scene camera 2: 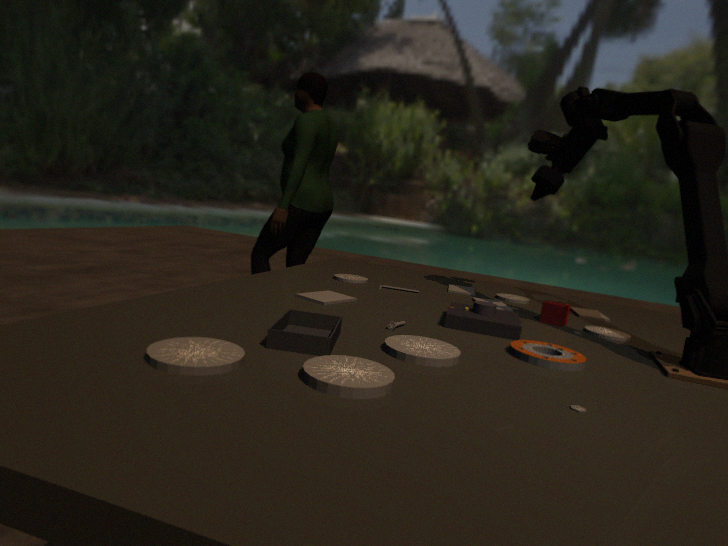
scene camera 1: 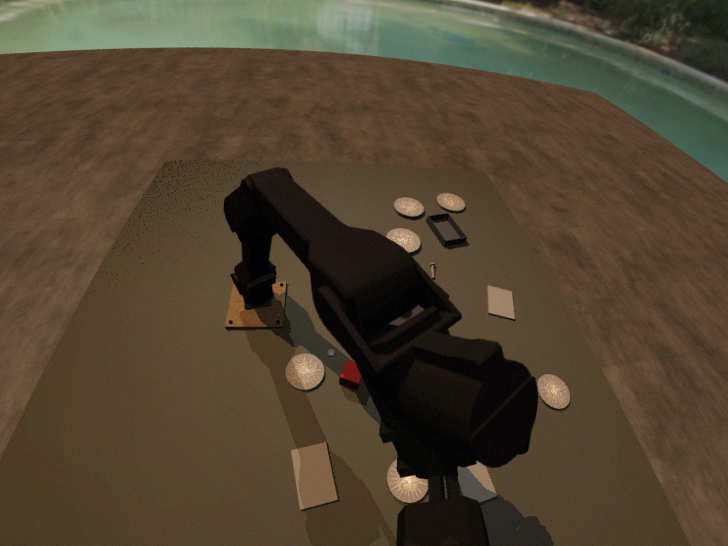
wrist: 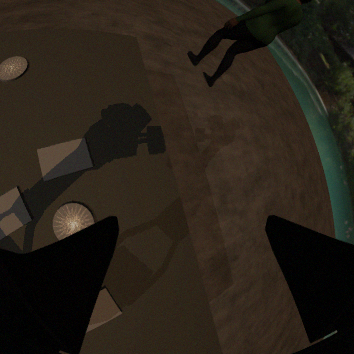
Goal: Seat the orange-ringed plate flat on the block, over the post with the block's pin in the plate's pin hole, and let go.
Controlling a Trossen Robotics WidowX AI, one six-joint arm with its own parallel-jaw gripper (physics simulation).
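Note:
The orange-ringed plate (scene camera 2: 517, 347) lies flat on the table in the scene camera 2 view, right of the middle, with a grey inner ring and a dark centre hole. The dark block (scene camera 2: 482, 324) stands behind and left of it, apart from it, with a round post (scene camera 2: 484, 307) on top and a small yellow pin (scene camera 2: 466, 308) beside the post. In the scene camera 1 view the arm hides plate and block; neither shows in the wrist view. My gripper (wrist: 194, 224) (scene camera 2: 542, 163) is open and empty, high above the table's far side, well away from both.
A red cube (scene camera 2: 554, 313) (scene camera 1: 350, 374) stands near the block. Pale patterned discs (scene camera 2: 348, 374) (scene camera 1: 305, 371) (wrist: 73, 222), a dark open tray (scene camera 2: 304, 346) (scene camera 1: 446, 242), pale flat tiles (scene camera 1: 315, 476) (wrist: 65, 160) and a bolt (scene camera 2: 396, 324) (scene camera 1: 432, 270) lie about. A person (scene camera 2: 308, 158) (wrist: 260, 30) stands beyond the table.

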